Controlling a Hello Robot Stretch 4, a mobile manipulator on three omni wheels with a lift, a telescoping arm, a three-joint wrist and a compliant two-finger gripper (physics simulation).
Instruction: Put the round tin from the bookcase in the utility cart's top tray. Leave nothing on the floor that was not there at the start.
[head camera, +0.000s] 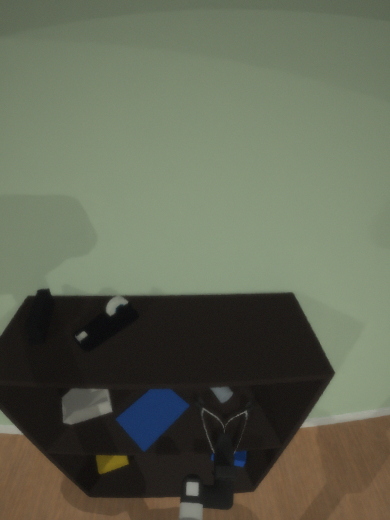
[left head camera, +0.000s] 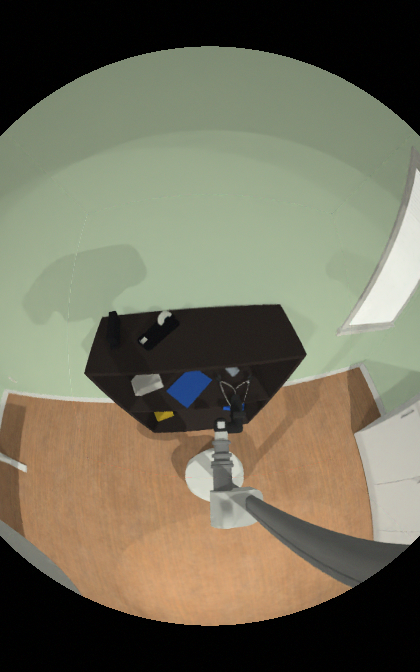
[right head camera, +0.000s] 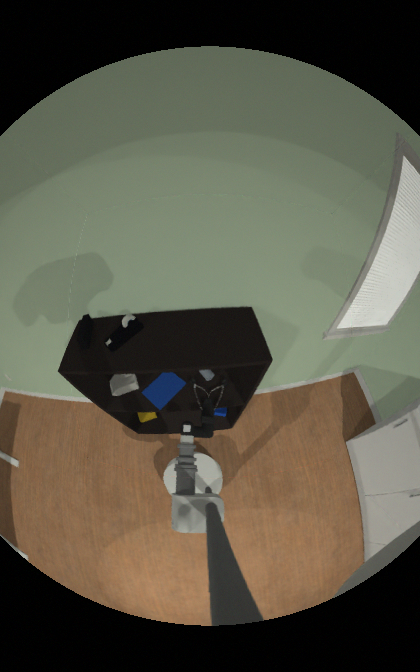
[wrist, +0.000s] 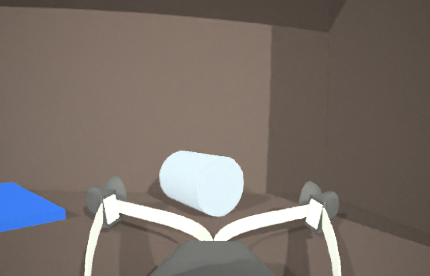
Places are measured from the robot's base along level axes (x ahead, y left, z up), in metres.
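Where they show: gripper, fingertip midpoint: (head camera: 224, 399) (wrist: 213, 196).
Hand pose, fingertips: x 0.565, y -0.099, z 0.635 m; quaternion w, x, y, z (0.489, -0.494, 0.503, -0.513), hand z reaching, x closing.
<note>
After its pixels a point has its place.
The round tin (head camera: 222, 394) @[z 0.667, x 0.565, y -0.089 m] (left head camera: 232, 371) (right head camera: 206, 374) (wrist: 200, 182) @[z 0.650, x 0.552, y -0.087 m] is a pale blue-grey cylinder. It lies on its side on the upper shelf of the dark bookcase (head camera: 225, 340) @[z 1.033, x 0.505, y -0.062 m] (left head camera: 235, 335) (right head camera: 200, 340), toward the right, one flat end turned partly to the wrist camera. My gripper (head camera: 224, 405) @[z 0.635, x 0.565, y -0.099 m] (left head camera: 233, 379) (right head camera: 209, 384) (wrist: 213, 196) @[z 0.635, x 0.565, y -0.099 m] is open and empty inside that compartment. In the wrist view the tin shows between the two spread fingertips, slightly left of centre, and looks to be behind them. The utility cart does not show in these views.
A flat blue object (head camera: 152, 419) @[z 0.625, x 0.479, y 0.146 m] (wrist: 27, 210) @[z 0.625, x 0.531, y 0.052 m] lies left of the gripper on the same shelf; a whitish box (head camera: 86, 405) @[z 0.629, x 0.499, y 0.386 m] lies farther left. The compartment's right wall (wrist: 385, 100) @[z 0.733, x 0.574, y -0.269 m] stands to the right. Yellow (head camera: 112, 463) @[z 0.118, x 0.462, y 0.380 m] and blue (head camera: 240, 458) @[z 0.075, x 0.542, y -0.232 m] objects are below. Dark objects lie on top.
</note>
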